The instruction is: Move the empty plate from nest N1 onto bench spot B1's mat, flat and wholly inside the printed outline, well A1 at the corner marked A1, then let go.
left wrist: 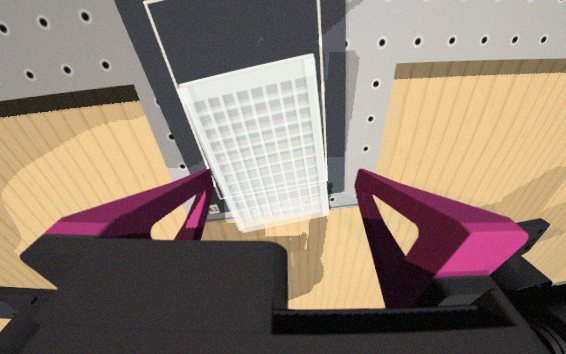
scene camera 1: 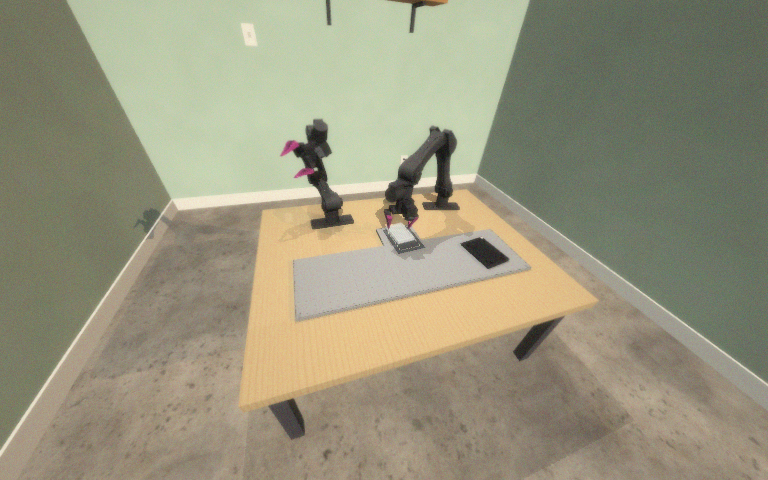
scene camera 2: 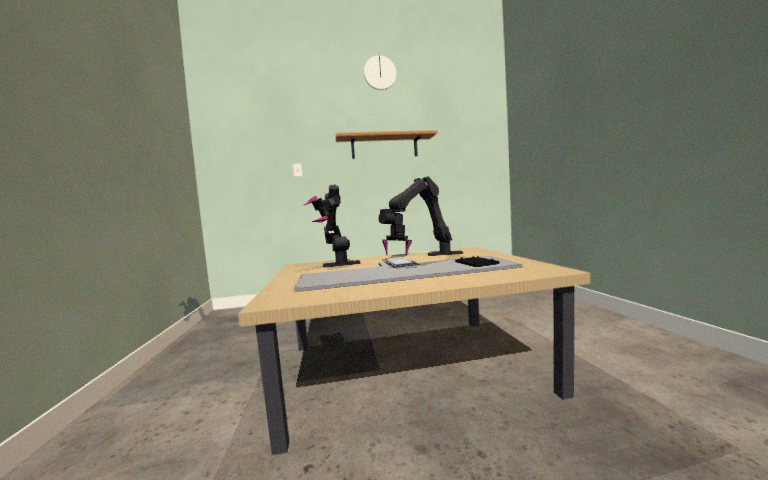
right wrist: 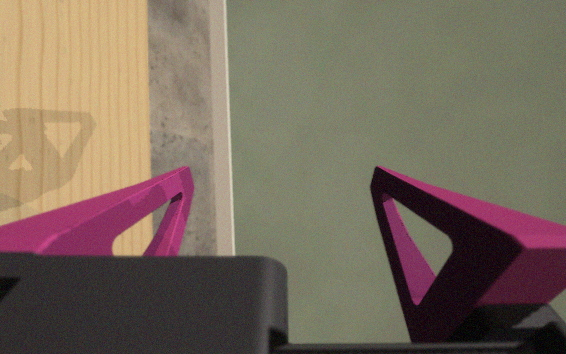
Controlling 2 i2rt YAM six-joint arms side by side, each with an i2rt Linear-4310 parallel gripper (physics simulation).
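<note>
The clear, gridded plate lies over the dark mat with the printed outline. In the left wrist view its near end reaches past the outline's near line and the mat's near edge; its far left corner is at the outline's left line. I cannot tell if it is fully flat. A small mark beside its near left part is too blurred to read. My left gripper is open above the plate, fingers on either side, apart from it. My right gripper is open and empty, raised away.
A black nest with small posts stands on the grey perforated board, at its right end in the scene views. The board lies on the wooden table. A shelf hangs on the wall behind the arms.
</note>
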